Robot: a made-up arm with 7 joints.
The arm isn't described. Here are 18 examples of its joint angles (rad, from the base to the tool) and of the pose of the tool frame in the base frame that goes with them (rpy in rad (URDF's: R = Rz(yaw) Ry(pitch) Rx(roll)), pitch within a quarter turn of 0, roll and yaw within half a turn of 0; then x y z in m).
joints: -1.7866 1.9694 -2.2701 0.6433 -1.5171 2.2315 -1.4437
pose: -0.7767 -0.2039 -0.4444 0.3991 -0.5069 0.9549
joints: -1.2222 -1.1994 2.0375 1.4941 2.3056 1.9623 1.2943
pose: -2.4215 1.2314 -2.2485 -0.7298 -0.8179 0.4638
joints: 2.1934 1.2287 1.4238 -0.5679 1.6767 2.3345 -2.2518
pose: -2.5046 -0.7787 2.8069 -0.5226 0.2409 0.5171
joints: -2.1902 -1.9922 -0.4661 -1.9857 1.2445 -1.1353 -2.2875
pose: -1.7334 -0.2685 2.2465 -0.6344 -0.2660 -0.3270
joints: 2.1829 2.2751 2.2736 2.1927 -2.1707 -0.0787 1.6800
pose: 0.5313 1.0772 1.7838 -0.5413 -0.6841 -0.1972
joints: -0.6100 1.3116 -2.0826 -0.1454 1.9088 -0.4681 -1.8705
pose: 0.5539 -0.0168 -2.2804 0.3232 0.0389 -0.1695
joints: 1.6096 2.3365 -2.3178 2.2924 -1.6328 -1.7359 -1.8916
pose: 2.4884 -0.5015 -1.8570 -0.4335 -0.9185 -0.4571
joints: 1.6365 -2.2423 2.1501 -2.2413 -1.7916 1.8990 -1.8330
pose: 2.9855 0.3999 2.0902 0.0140 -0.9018 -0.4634
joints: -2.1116 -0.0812 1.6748 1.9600 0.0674 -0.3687 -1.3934
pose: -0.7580 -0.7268 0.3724 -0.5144 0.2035 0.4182
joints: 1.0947 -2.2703 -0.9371 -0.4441 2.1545 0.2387 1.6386
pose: -0.9551 -0.9498 3.0740 0.5081 0.3444 0.3596
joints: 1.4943 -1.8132 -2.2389 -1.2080 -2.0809 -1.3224 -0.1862
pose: -0.3926 1.0414 -1.9722 -0.1813 -0.2242 -0.2969
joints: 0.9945 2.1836 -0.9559 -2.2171 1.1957 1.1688 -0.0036
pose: 0.5872 -0.5591 1.3384 0.1978 -0.4876 -0.5378
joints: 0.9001 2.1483 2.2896 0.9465 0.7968 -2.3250 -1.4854
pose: -1.7225 0.0521 0.6233 -0.4359 0.2852 -0.2294
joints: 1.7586 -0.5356 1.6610 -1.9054 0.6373 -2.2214 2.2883
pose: -0.9173 -0.4469 0.2704 0.8650 -0.0568 -0.1054
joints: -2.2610 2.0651 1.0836 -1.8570 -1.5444 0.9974 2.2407
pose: 2.7079 -1.2503 2.2262 0.5914 -0.5635 0.6145
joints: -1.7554 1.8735 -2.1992 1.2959 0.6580 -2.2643 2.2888
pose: 2.7303 0.3653 -2.4826 0.4196 -0.7987 0.6232
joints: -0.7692 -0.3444 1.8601 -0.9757 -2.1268 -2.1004 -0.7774
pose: -2.4586 0.7127 -1.7104 0.2112 -0.0292 0.4700
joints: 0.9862 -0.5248 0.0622 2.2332 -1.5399 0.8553 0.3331
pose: -3.0955 0.3793 -2.1972 0.5800 -0.2491 0.5171
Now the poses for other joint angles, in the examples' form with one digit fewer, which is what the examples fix.
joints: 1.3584 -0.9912 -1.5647 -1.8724 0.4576 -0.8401 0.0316
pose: 2.273 0.813 -0.880 0.618 1.038 -0.549
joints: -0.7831 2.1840 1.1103 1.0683 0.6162 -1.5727 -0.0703
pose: 2.661 -0.739 0.940 0.014 0.527 -0.643
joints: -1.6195 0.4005 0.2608 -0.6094 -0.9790 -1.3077 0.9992
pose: -0.555 0.027 -1.132 -0.247 -0.033 -0.227
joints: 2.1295 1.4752 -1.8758 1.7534 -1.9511 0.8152 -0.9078
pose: -0.492 1.244 -0.433 -0.359 -0.850 0.237
